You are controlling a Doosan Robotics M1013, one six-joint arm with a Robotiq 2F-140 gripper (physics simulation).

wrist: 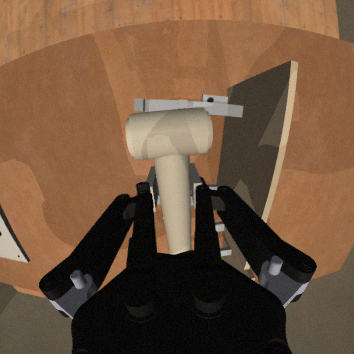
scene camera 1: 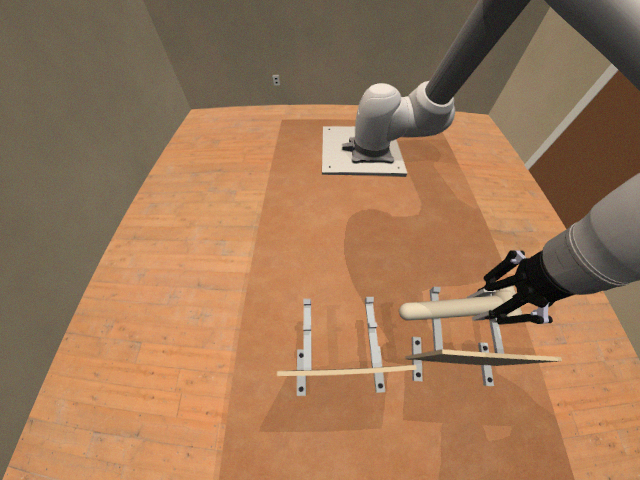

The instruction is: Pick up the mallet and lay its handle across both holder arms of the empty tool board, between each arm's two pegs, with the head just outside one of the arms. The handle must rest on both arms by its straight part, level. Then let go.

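Where they show: gripper, between the fingertips: (wrist: pixel 173 173) (scene camera 1: pixel 474 308); arm's base, origin of its link: (scene camera 1: pixel 370 150).
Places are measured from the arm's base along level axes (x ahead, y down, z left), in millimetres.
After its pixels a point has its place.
Observation:
The cream mallet (scene camera 1: pixel 444 308) @(z 46, x 737, y -158 mm) (wrist: pixel 172 200) @(z 115, x 733, y -175 mm) is held by its handle in my gripper (scene camera 1: pixel 480 305) @(z 134, x 735, y -137 mm) (wrist: pixel 173 173) @(z 134, x 735, y -137 mm), which is shut on it. In the scene view the handle points left and crosses in front of the right-hand board's left arm (scene camera 1: pixel 437 335) @(z 55, x 783, y -83 mm); its rounded end lies left of that arm. The head is at the right, partly hidden behind the fingers. The right arm (scene camera 1: pixel 497 338) @(z 211, x 800, y -83 mm) (wrist: pixel 162 105) @(z 223, x 727, y -83 mm) is partly hidden by the gripper; in the wrist view it shows just beyond the head. The right-hand board (scene camera 1: pixel 491 358) @(z 113, x 844, y -174 mm) (wrist: pixel 257 115) @(z 202, x 848, y -136 mm) stands beside the mallet. The height above the arms is unclear.
A second board (scene camera 1: pixel 341 372) @(z -185, x 853, y -178 mm) stands to the left with two pegged arms (scene camera 1: pixel 307 341) @(z -254, x 787, y -68 mm) (scene camera 1: pixel 374 346) @(z -97, x 800, y -68 mm) holding no tool. Small grey feet with dark holes (scene camera 1: pixel 417 351) @(z 34, x 812, y 2 mm) (scene camera 1: pixel 485 366) @(z 219, x 862, y 3 mm) show by the right-hand board. The robot's base plate (scene camera 1: pixel 336 165) @(z -157, x 102, y 1 mm) is at the back.

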